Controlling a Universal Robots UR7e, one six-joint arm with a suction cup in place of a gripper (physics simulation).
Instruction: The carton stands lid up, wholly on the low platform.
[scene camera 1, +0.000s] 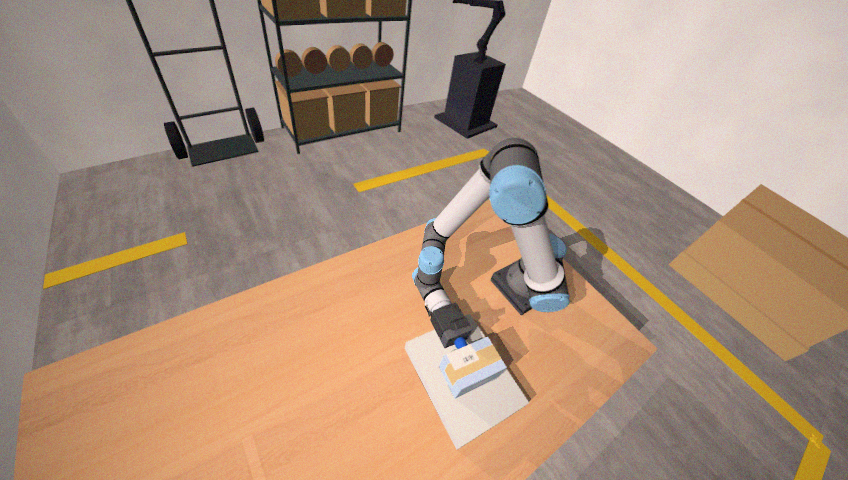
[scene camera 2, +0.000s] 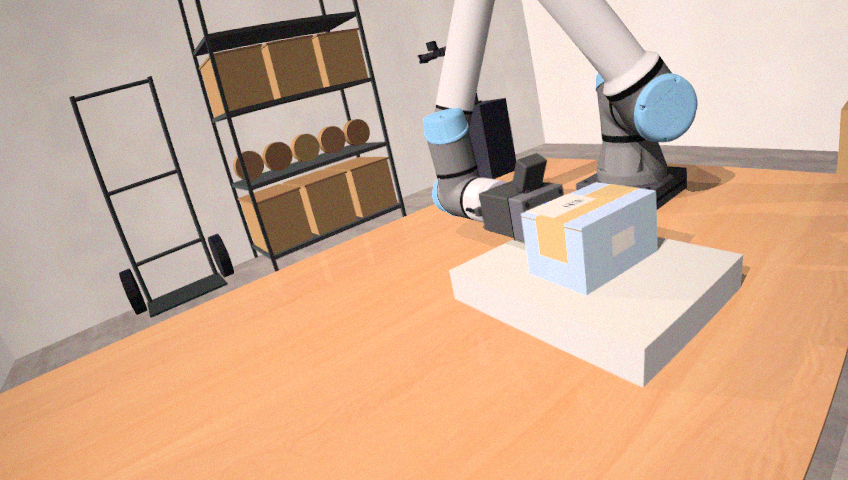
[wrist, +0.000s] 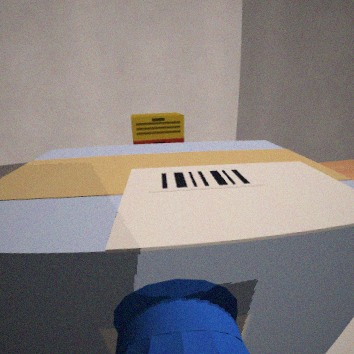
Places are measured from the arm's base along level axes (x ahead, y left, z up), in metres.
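Where they show: hand at its tool point: (scene camera 1: 466, 353) (wrist: 172, 284); arm's base at its link origin: (scene camera 2: 631, 175).
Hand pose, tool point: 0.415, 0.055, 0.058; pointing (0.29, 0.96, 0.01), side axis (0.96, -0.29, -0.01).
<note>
Each offset is from my tool point to the top centre of the thing, as dx, dy, dz. Level surfaces: height alone.
The light blue carton {+0.011, +0.036, +0.029} (scene camera 1: 473, 369) (scene camera 2: 594, 238) (wrist: 211, 207) stands upright on the low grey platform {+0.016, +0.031, -0.056} (scene camera 1: 474, 417) (scene camera 2: 594, 325). Its lid faces up, with tan tape and a white barcode label on top. All of it rests within the platform's top, near the edge closest to the arm. My blue suction cup (scene camera 1: 458, 342) (wrist: 179, 309) presses sideways against the carton's side wall that faces the arm. In scene camera 2 the cup is hidden behind the carton and only the dark tool body (scene camera 2: 504, 206) shows.
The platform lies on a wooden table top {dz -0.104} (scene camera 1: 235, 370) (scene camera 2: 295, 370), and the arm's base (scene camera 1: 537, 286) stands close behind it. On the floor are a shelf rack (scene camera 1: 406, 59) (scene camera 2: 277, 30), a hand truck (scene camera 1: 220, 149) (scene camera 2: 182, 292), a black pedestal (scene camera 1: 472, 90) and a flat cardboard sheet (scene camera 1: 767, 269).
</note>
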